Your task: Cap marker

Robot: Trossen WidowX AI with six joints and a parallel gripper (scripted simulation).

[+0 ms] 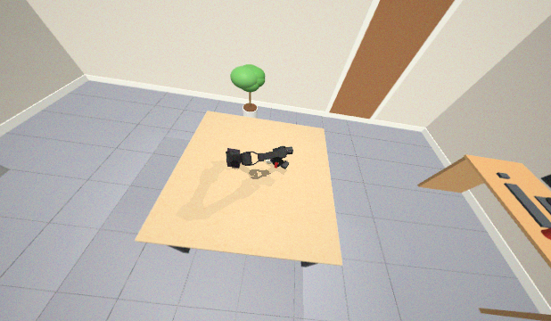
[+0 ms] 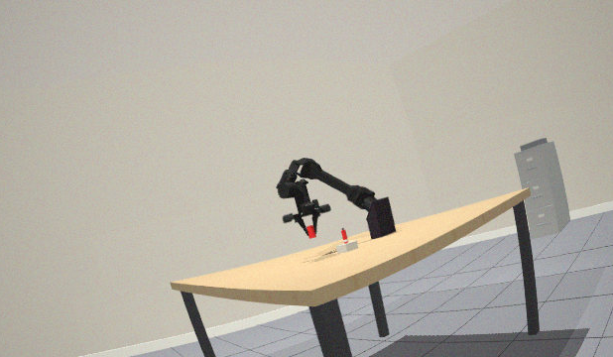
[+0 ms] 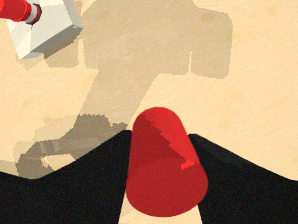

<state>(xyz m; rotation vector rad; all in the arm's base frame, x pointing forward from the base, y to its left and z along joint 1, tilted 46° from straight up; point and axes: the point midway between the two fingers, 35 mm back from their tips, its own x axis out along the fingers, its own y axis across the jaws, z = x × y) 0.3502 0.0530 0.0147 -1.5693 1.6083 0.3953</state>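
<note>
My gripper tip is 80 mm past the white holder block, 110 mm to the right of it and 80 mm above it. Round my gripper tip: red cap: 10 mm above.
</note>
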